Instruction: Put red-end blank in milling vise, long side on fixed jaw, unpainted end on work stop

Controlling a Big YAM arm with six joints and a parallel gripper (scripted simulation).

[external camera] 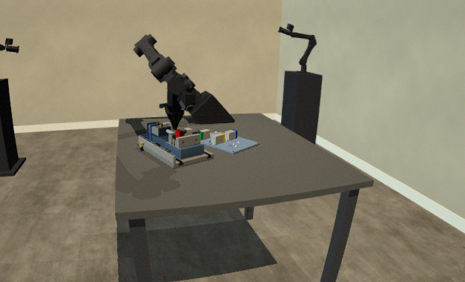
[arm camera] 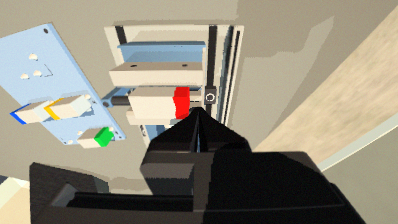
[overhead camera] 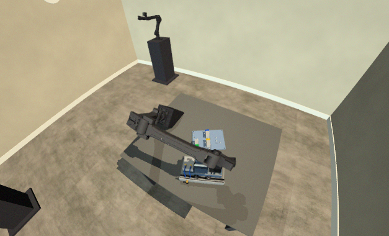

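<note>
Now: the grey bar with red end 2 cm behind my hand, 4 cm to the left of it and 3 cm below it. From my hand the other things lie so: fixed jaw 1 cm ahead, 5 cm to the left, 5 cm below; then moving jaw 5 cm behind, 3 cm to the left, 5 cm below; then work stop rod 4 cm behind, 8 cm to the left, 4 cm below.
</note>
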